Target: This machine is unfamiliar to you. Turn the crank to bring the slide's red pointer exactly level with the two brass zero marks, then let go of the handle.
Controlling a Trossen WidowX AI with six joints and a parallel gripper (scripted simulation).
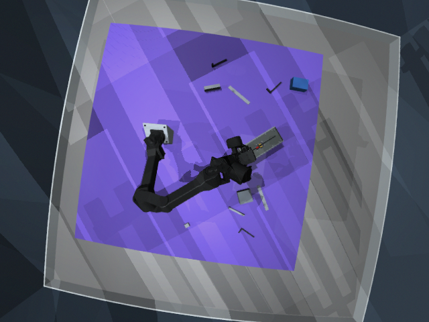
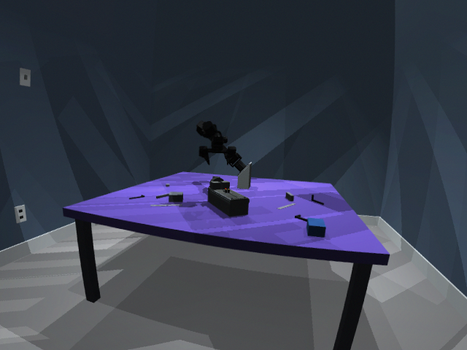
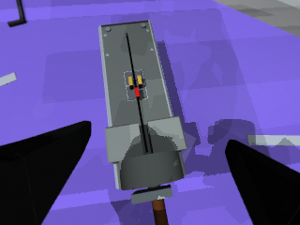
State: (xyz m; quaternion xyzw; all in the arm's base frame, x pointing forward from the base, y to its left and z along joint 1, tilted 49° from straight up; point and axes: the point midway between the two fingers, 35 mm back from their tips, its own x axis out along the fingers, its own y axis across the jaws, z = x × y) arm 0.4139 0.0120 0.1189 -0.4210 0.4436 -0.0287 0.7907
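Now: gripper tip 130 mm above the brown crank handle, 70 mm past it and 50 mm to the left of it. Round my gripper tip: dark block (370 mm to the left, 190 mm behind, 180 mm below); then red pointer (110 mm below, 60 mm ahead, 50 mm to the left); then grey block (210 mm to the right, 170 mm below, 30 mm ahead).
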